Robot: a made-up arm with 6 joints.
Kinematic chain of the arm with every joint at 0, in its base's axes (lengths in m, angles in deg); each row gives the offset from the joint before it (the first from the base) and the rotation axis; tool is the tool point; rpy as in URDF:
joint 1: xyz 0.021 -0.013 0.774 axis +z
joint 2: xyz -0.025 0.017 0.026 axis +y
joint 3: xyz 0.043 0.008 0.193 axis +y
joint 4: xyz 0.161 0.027 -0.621 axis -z
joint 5: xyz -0.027 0.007 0 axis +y
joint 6: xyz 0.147 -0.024 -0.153 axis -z
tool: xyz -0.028 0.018 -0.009 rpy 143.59 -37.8 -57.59
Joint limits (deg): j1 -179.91..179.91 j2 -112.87..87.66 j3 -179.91..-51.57 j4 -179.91..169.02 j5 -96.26..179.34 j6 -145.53..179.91
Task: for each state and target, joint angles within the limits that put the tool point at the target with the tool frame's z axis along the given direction. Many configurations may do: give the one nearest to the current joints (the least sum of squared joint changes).
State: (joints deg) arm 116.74 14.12 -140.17 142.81 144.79 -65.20
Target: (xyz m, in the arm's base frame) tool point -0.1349 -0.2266 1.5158 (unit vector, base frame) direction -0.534 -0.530 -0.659
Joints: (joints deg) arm 165.77 6.54 -163.65 94.87 159.26 -48.26
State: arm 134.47 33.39 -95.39 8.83 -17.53 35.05
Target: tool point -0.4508 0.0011 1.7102 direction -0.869 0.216 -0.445
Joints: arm 171.36 -2.49 -130.02 11.61 19.58 51.77
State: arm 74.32 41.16 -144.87 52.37 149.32 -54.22
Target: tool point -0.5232 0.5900 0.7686 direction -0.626 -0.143 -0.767
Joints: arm 116.20 47.74 -126.43 56.96 120.89 -87.75
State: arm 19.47 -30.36 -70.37 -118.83 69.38 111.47
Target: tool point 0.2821 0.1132 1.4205 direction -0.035 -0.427 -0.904
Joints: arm 66.77 -81.24 -52.82 -77.03 119.14 97.21
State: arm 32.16 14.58 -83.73 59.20 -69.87 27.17
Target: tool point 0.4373 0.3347 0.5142 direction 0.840 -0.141 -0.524
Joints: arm 39.95 48.69 -64.20 31.26 -93.09 45.22
